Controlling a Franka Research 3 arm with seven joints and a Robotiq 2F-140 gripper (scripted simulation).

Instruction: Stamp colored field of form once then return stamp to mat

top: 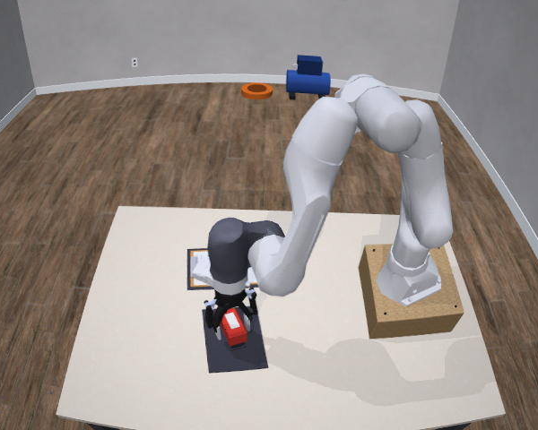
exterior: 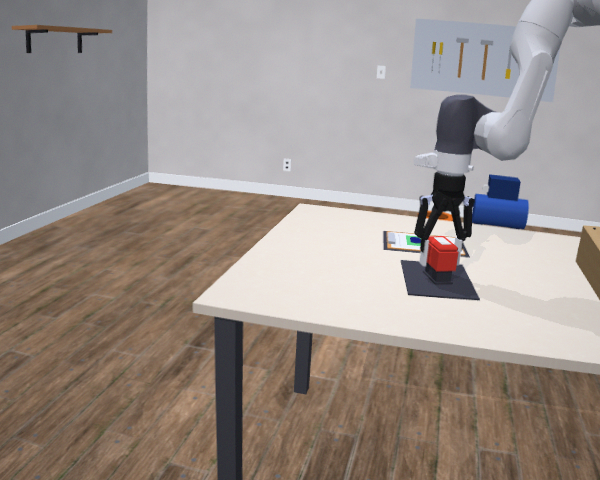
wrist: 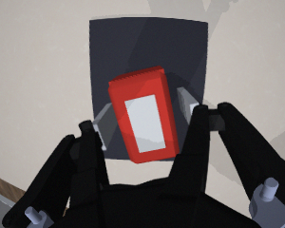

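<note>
Now: hand 20 mm above the stamp. Also, from my hand: form (10 mm ahead, 290 mm to the right, 60 mm below); then mat (70 mm below).
</note>
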